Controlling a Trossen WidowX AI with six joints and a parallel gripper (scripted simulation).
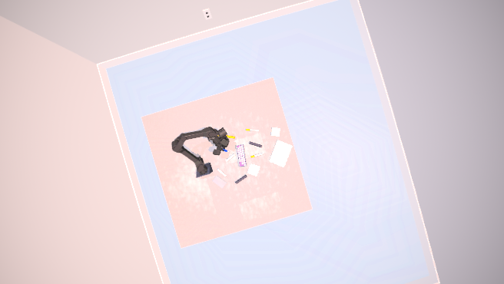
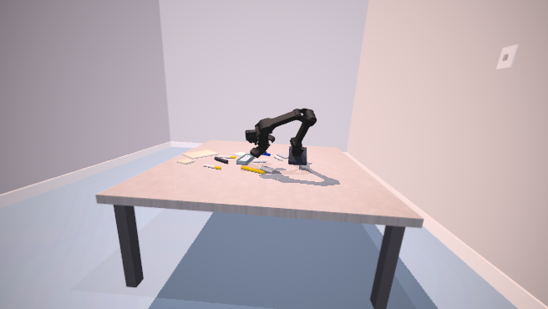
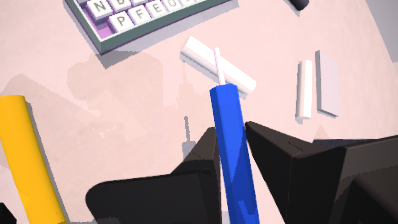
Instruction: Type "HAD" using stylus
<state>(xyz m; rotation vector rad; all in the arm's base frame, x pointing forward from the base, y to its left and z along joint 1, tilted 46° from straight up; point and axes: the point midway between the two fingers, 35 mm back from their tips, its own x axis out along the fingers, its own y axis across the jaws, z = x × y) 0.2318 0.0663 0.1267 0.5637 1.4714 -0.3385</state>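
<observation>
Right now the blue stylus is 10 mm ahead of my gripper tip and 10 mm to the right of it.
</observation>
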